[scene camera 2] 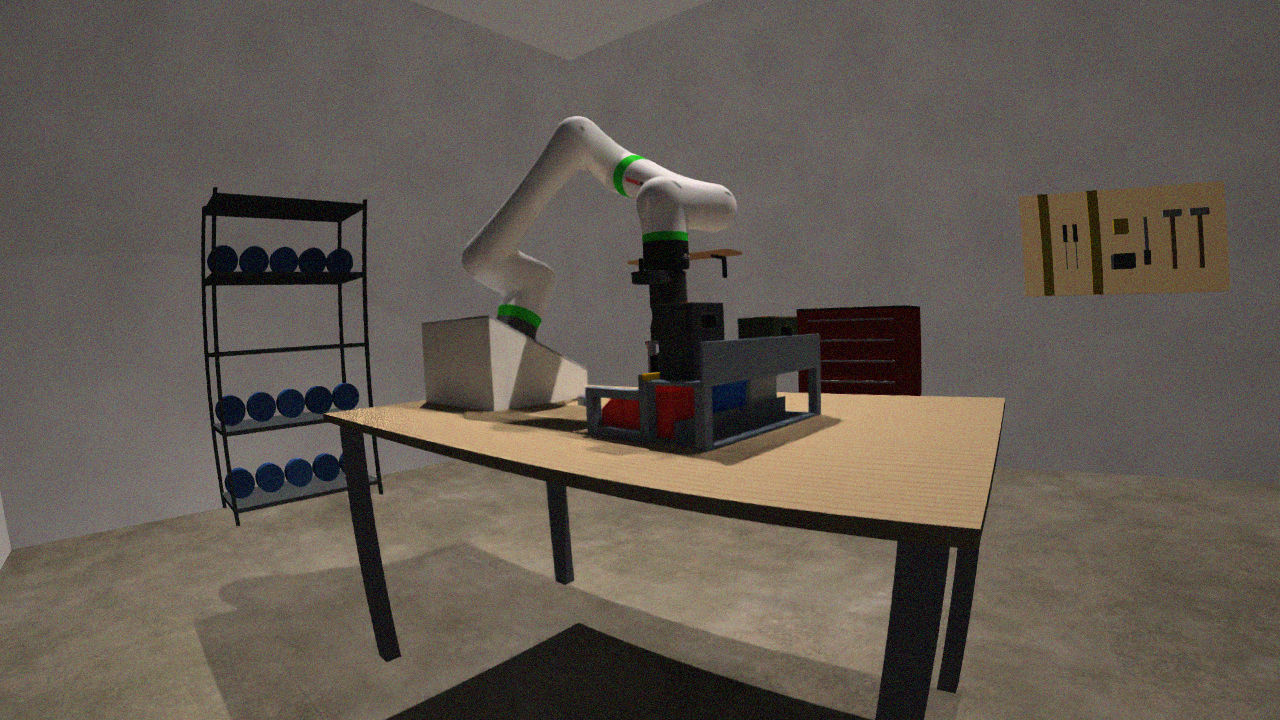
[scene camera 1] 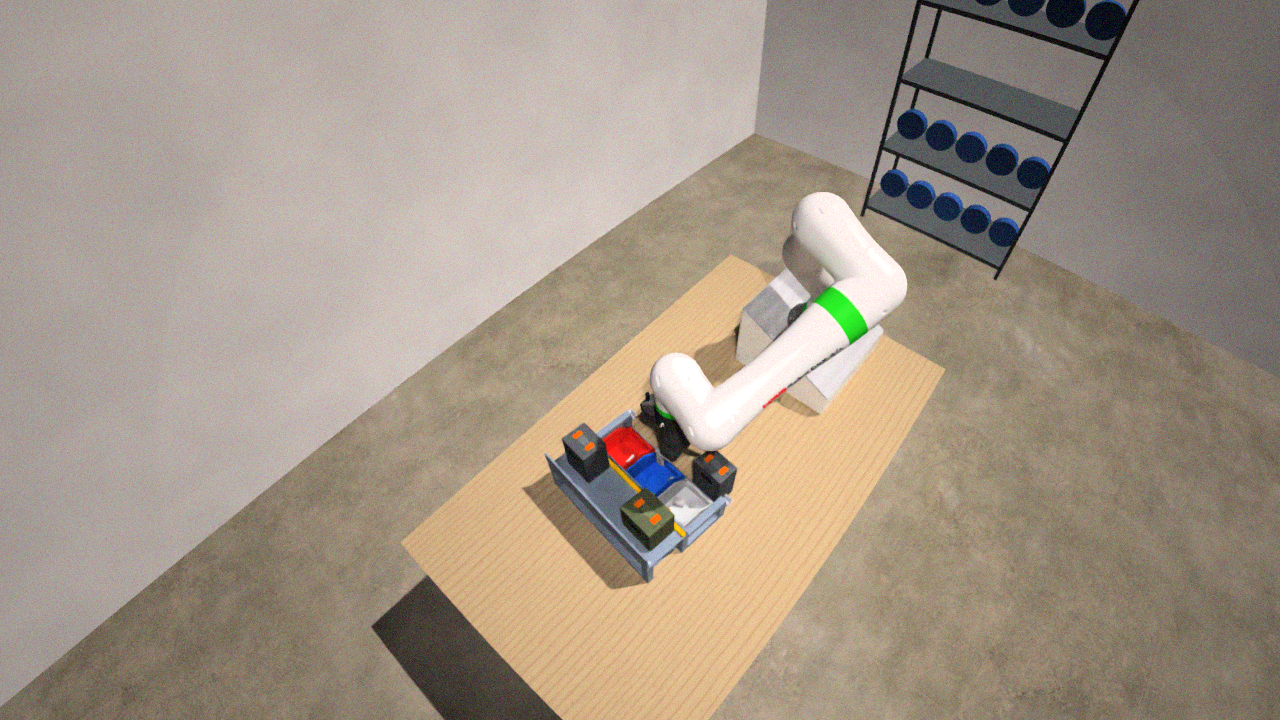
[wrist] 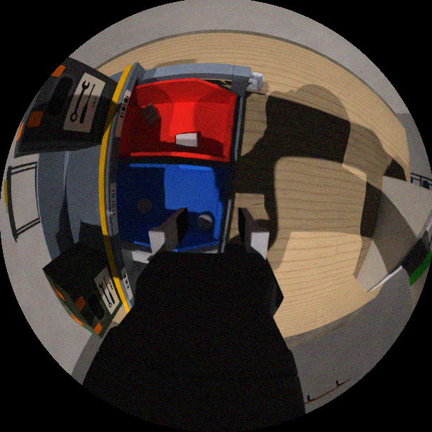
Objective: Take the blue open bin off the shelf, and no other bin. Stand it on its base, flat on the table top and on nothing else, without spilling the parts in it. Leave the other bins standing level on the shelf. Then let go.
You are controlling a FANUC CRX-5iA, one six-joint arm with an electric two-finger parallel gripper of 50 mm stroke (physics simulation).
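Places are measured from the arm's base along level axes (x ahead, y left, z up), in metres.
Where they show: gripper, between the fingertips: [scene camera 1: 667,455]; arm's base, origin of its link: [scene camera 2: 510,343].
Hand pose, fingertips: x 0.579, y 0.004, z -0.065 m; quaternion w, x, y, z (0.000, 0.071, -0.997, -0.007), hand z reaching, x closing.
Observation:
Each offset is from my fingertips to the top centre of the thing. "spot": to the spot under its first point.
The blue open bin @(dz -0.013, dx +0.074, dy +0.003 m) [scene camera 1: 656,475] [scene camera 2: 729,395] [wrist: 192,186] sits on the shelf @(spot: dz +0.008, dx +0.196, dy -0.031 m) [scene camera 1: 601,492] [scene camera 2: 760,358] [wrist: 187,71], between the red bin @(dz -0.013, dx +0.076, dy -0.109 m) [scene camera 1: 625,445] [scene camera 2: 673,413] [wrist: 200,120] and a pale grey bin @(dz -0.013, dx +0.072, dy +0.115 m) [scene camera 1: 687,505]. Two grey round parts show in the blue bin. My gripper [wrist: 212,217] is open and empty. In the wrist view its fingers appear one on each side of the blue bin's front rim, near the pale grey bin's side. I cannot tell how high the fingertips are above the rim. The fingertips are hard to make out in the scene views.
A yellow strip @(dz +0.018, dx +0.126, dy +0.004 m) [scene camera 1: 623,474] [wrist: 103,190] runs along the shelf behind the bins. A dark box @(dz +0.130, dx +0.171, dy -0.114 m) [scene camera 1: 586,452] [wrist: 60,110] and a green box @(dz +0.105, dx +0.171, dy +0.117 m) [scene camera 1: 647,519] [wrist: 80,287] stand on the upper board. Another dark box @(dz +0.038, dx -0.058, dy +0.115 m) [scene camera 1: 714,474] stands near the pale grey bin.

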